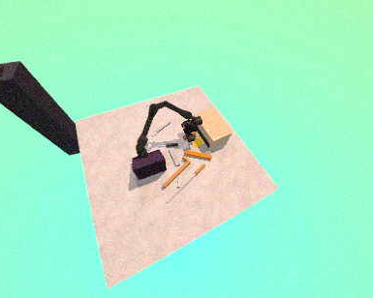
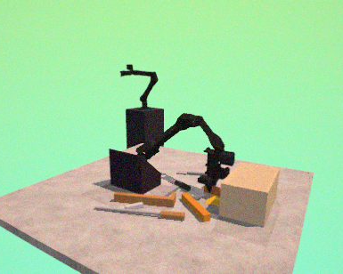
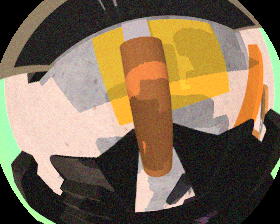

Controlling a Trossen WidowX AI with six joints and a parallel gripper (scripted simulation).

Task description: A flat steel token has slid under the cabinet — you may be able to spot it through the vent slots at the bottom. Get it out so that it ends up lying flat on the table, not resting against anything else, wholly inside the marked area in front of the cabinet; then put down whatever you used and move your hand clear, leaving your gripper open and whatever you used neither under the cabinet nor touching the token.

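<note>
Right now the dark-handled tool is 190 mm behind my gripper tip and 40 mm to the right of it. Also, from my gripper tip: orange bar (190 mm to the right, 30 mm ahead, 10 mm above).
</note>
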